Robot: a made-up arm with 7 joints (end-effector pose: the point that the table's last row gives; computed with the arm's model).
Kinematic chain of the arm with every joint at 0, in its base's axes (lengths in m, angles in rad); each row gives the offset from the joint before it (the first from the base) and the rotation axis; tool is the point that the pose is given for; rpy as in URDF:
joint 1: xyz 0 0 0.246 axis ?
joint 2: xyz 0 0 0 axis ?
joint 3: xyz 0 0 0.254 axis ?
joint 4: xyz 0.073 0 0 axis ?
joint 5: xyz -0.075 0 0.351 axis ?
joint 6: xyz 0 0 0 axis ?
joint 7: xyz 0.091 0 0 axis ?
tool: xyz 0 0 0 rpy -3.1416 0 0
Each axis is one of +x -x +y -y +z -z.
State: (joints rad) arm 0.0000 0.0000 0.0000 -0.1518 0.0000 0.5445 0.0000
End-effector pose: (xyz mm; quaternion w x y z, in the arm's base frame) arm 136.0 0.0 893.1 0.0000 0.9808 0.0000 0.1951
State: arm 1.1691 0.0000 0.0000 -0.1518 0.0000 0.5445 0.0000
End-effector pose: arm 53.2 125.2 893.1 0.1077 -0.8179 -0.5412 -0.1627
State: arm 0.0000 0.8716 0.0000 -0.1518 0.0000 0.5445 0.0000
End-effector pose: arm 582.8 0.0 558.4 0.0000 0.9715 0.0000 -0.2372
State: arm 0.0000 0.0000 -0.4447 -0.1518 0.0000 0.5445 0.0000
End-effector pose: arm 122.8 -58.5 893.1 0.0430 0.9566 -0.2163 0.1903
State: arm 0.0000 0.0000 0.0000 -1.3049 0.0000 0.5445 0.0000
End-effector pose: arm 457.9 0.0 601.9 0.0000 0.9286 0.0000 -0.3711
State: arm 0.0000 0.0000 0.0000 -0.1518 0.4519 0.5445 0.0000
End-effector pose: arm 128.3 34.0 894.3 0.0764 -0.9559 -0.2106 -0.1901
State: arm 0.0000 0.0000 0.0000 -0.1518 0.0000 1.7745 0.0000
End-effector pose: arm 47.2 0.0 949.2 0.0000 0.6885 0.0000 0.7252
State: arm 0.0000 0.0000 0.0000 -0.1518 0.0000 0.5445 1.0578
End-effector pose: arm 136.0 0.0 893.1 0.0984 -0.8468 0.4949 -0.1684
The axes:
joint 1: +z
joint 2: +y
joint 3: +z
joint 4: -y
joint 5: +z
joint 6: -y
joint 7: -z

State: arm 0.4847 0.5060 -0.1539 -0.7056 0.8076 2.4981 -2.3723
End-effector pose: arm 495.4 160.4 698.0 0.2864 0.2423 0.7131 0.5922
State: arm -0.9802 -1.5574 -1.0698 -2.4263 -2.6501 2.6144 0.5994
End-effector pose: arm -206.3 -191.8 440.1 0.7755 0.4710 -0.4101 0.0928
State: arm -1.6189 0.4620 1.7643 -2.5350 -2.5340 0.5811 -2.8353
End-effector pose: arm 416.2 11.9 265.2 0.0313 -0.0293 -0.3871 0.9210
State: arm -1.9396 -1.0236 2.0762 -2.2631 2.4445 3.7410 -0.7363
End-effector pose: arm 322.8 6.4 191.5 0.3647 0.6141 -0.5344 0.4520
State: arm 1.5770 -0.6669 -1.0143 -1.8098 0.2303 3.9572 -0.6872
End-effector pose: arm 332.0 -46.0 613.5 0.1237 -0.4344 0.1090 -0.8855
